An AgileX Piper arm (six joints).
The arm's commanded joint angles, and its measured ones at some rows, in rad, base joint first. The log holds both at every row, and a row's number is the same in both.
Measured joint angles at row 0:
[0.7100 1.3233 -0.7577 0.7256 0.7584 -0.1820]
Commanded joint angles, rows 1 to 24:
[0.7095 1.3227 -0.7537 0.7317 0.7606 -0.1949]
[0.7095 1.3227 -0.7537 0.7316 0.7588 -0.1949]
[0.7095 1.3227 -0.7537 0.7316 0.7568 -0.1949]
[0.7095 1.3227 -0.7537 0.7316 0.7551 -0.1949]
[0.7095 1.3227 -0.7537 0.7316 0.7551 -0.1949]
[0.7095 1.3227 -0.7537 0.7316 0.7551 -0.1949]
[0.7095 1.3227 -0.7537 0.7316 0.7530 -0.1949]
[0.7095 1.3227 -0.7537 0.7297 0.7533 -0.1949]
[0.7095 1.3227 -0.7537 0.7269 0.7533 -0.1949]
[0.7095 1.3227 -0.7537 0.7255 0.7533 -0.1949]
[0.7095 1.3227 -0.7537 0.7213 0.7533 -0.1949]
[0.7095 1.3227 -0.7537 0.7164 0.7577 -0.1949]
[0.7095 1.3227 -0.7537 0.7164 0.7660 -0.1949]
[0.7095 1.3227 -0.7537 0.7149 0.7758 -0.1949]
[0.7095 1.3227 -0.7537 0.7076 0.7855 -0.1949]
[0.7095 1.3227 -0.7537 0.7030 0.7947 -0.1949]
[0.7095 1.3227 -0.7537 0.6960 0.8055 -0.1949]
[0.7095 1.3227 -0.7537 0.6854 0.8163 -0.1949]
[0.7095 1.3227 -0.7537 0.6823 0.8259 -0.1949]
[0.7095 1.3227 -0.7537 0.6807 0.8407 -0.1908]
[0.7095 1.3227 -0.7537 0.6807 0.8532 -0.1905]
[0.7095 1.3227 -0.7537 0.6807 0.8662 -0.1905]
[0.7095 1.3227 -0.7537 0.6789 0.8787 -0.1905]
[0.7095 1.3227 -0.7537 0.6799 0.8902 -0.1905]
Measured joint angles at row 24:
[0.7100 1.3233 -0.7577 0.7008 0.7877 -0.1866]
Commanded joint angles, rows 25 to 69:
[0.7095 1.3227 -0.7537 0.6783 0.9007 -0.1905]
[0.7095 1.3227 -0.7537 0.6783 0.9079 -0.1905]
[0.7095 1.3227 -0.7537 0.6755 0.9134 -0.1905]
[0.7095 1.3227 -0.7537 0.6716 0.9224 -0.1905]
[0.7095 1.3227 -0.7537 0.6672 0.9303 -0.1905]
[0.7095 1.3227 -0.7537 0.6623 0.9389 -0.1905]
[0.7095 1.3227 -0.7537 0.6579 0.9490 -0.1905]
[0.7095 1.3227 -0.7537 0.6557 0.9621 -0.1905]
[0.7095 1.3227 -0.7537 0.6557 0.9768 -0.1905]
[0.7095 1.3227 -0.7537 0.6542 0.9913 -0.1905]
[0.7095 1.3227 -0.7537 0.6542 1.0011 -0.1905]
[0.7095 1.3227 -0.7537 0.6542 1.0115 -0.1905]
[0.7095 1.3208 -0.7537 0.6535 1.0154 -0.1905]
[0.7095 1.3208 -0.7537 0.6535 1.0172 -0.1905]
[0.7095 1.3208 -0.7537 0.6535 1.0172 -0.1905]
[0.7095 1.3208 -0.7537 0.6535 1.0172 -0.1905]
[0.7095 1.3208 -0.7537 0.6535 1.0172 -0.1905]
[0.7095 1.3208 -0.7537 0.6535 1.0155 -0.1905]
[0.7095 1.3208 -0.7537 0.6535 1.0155 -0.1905]
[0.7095 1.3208 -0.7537 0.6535 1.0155 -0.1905]
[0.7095 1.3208 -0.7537 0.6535 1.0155 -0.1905]
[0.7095 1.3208 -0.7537 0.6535 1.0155 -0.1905]
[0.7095 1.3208 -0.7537 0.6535 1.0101 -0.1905]
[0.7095 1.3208 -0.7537 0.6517 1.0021 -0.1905]
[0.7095 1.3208 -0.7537 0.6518 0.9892 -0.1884]
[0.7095 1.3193 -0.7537 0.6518 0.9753 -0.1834]
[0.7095 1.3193 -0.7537 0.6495 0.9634 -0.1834]
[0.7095 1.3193 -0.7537 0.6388 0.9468 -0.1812]
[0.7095 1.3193 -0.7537 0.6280 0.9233 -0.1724]
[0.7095 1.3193 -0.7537 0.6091 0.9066 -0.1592]
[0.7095 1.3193 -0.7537 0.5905 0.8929 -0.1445]
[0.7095 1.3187 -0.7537 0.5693 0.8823 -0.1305]
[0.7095 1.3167 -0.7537 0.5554 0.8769 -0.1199]
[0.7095 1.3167 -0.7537 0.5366 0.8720 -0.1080]
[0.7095 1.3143 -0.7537 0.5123 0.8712 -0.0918]
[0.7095 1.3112 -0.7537 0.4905 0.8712 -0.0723]
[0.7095 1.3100 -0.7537 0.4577 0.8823 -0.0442]
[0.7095 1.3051 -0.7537 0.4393 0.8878 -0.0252]
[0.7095 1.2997 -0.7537 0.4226 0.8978 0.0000]
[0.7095 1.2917 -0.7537 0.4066 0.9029 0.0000]
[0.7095 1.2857 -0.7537 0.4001 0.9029 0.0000]
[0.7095 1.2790 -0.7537 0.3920 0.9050 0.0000]
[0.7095 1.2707 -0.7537 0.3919 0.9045 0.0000]
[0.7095 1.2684 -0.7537 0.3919 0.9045 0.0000]
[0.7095 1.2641 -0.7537 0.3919 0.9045 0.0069]
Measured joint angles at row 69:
[0.7100 1.2889 -0.7549 0.4117 0.8962 -0.0073]
